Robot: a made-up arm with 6 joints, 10 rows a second.
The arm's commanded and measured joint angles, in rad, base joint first. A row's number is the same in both.
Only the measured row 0 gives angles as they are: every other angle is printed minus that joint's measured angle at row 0.
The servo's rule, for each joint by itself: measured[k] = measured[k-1] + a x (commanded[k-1-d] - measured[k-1]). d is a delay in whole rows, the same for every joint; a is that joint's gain. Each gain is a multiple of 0.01, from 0.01 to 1. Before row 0 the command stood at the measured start. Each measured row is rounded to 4 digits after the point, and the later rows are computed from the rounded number. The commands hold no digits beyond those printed.
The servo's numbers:
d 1
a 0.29 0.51 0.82 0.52 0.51 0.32
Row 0, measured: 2.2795, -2.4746, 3.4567, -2.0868, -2.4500, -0.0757
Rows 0 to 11, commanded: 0.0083, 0.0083, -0.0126, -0.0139, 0.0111, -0.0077; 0.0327, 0.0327, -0.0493, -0.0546, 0.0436, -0.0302; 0.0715, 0.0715, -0.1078, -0.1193, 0.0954, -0.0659; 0.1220, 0.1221, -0.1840, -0.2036, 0.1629, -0.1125; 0.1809, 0.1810, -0.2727, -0.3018, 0.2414, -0.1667; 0.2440, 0.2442, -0.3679, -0.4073, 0.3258, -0.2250; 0.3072, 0.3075, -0.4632, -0.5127, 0.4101, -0.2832; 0.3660, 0.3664, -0.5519, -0.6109, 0.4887, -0.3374; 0.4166, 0.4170, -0.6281, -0.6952, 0.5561, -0.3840; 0.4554, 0.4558, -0.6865, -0.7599, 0.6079, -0.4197; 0.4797, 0.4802, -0.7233, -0.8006, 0.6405, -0.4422; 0.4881, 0.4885, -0.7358, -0.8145, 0.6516, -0.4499
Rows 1 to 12, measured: 0.0000, 0.0000, 0.0000, 0.0000, 0.0000, 0.0000; 0.0024, 0.0042, -0.0103, -0.0072, 0.0057, -0.0025; 0.0112, 0.0187, -0.0423, -0.0318, 0.0250, -0.0114; 0.0287, 0.0456, -0.0960, -0.0773, 0.0609, -0.0288; 0.0558, 0.0846, -0.1682, -0.1430, 0.1129, -0.0556; 0.0921, 0.1338, -0.2539, -0.2256, 0.1784, -0.0912; 0.1362, 0.1901, -0.3474, -0.3201, 0.2536, -0.1340; 0.1858, 0.2500, -0.4424, -0.4203, 0.3334, -0.1817; 0.2381, 0.3094, -0.5322, -0.5194, 0.4126, -0.2315; 0.2899, 0.3643, -0.6108, -0.6108, 0.4858, -0.2803; 0.3379, 0.4110, -0.6729, -0.6883, 0.5481, -0.3249; 0.3790, 0.4463, -0.7142, -0.7467, 0.5952, -0.3624
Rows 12 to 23, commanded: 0.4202, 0.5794, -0.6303, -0.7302, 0.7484, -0.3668; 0.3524, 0.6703, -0.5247, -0.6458, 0.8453, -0.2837; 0.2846, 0.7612, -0.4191, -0.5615, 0.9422, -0.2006; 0.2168, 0.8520, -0.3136, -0.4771, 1.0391, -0.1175; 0.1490, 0.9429, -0.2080, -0.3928, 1.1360, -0.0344; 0.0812, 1.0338, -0.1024, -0.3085, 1.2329, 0.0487; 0.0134, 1.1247, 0.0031, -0.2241, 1.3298, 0.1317; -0.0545, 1.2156, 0.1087, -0.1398, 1.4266, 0.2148; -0.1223, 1.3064, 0.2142, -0.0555, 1.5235, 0.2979; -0.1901, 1.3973, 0.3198, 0.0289, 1.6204, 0.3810; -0.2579, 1.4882, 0.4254, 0.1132, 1.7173, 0.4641; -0.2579, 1.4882, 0.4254, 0.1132, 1.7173, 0.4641
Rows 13 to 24, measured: 0.4106, 0.4678, -0.7319, -0.7820, 0.6240, -0.3904; 0.4134, 0.5247, -0.6486, -0.7551, 0.6874, -0.3828; 0.3957, 0.5990, -0.5470, -0.6983, 0.7679, -0.3511; 0.3635, 0.6817, -0.4421, -0.6272, 0.8568, -0.3029; 0.3210, 0.7686, -0.3367, -0.5491, 0.9498, -0.2436; 0.2711, 0.8575, -0.2312, -0.4678, 1.0448, -0.1767; 0.2160, 0.9474, -0.1256, -0.3850, 1.1407, -0.1046; 0.1572, 1.0378, -0.0201, -0.3013, 1.2371, -0.0290; 0.0958, 1.1285, 0.0855, -0.2173, 1.3337, 0.0490; 0.0326, 1.2192, 0.1910, -0.1332, 1.4305, 0.1286; -0.0320, 1.3100, 0.2966, -0.0489, 1.5273, 0.2094; -0.0975, 1.4009, 0.4022, 0.0354, 1.6242, 0.2909
